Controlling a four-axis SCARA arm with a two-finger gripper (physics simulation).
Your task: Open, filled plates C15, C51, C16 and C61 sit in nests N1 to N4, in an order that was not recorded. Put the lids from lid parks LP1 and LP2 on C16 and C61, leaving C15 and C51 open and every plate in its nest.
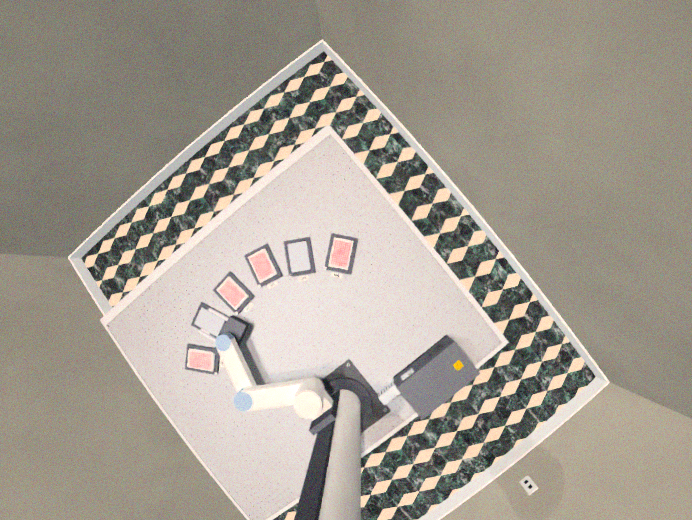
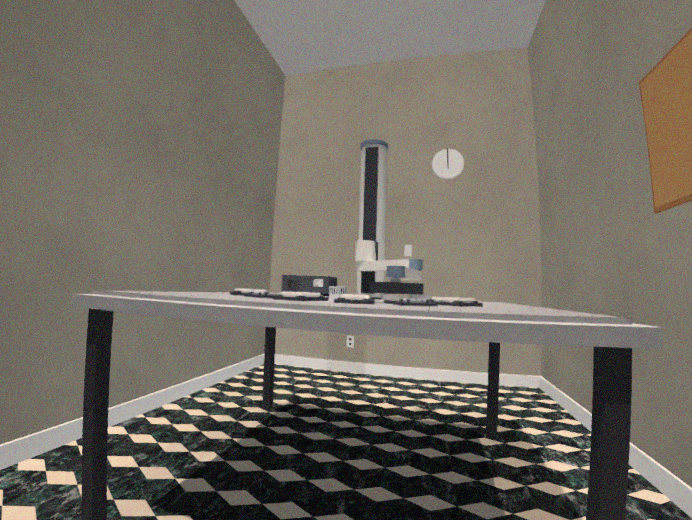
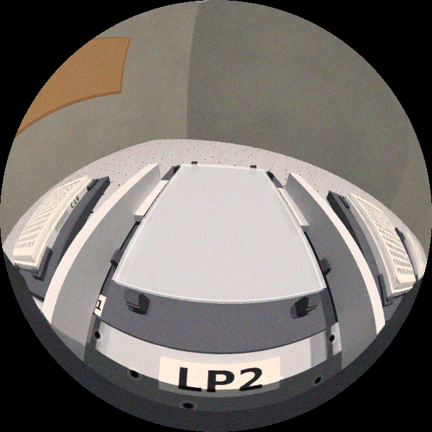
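Seen in the pictures: gripper, fingertip midpoint: (image 1: 204, 319) (image 2: 412, 298); arm's base, origin of the base link: (image 1: 344, 403).
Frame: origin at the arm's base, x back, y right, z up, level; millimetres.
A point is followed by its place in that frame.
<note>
My gripper (image 1: 214, 323) @[x -691, y -262, z 34 mm] (image 3: 224, 176) is shut on the lid (image 1: 207, 318) @[x -688, y -248, z 31 mm] (image 3: 220, 240) at lid park LP2 (image 3: 215, 327); its fingers stand along the lid's two long sides. The lid is level, low over the park's corner posts; whether it rests there is unclear. Open plate C16 (image 1: 201, 358) @[x -562, y -385, z 37 mm] (image 3: 52, 220) sits in the nest left of LP2. Another open plate (image 1: 233, 291) @[x -705, y -69, z 37 mm] (image 3: 382, 240) sits in the nest to its right, its name not readable. Two more open plates (image 1: 262, 265) @[x -712, y 109, z 37 mm] (image 1: 341, 253) @[x -531, y 416, z 38 mm] sit farther along the arc, with the other lid (image 1: 299, 256) @[x -639, y 264, z 31 mm] in its park between them.
The nests and parks form an arc on the pale table (image 1: 358, 313) @[x -280, y 309, z 13 mm] (image 2: 369, 315) @[x -1037, y -186, z 0 mm] around the arm's base (image 1: 358, 391) @[x -11, y 93, z 20 mm]. A dark grey controller box (image 1: 436, 377) @[x 103, y 402, z 128 mm] (image 2: 302, 282) @[x 35, y 415, z 87 mm] stands beside the base. The neighbouring nests flank the fingers closely on both sides.
</note>
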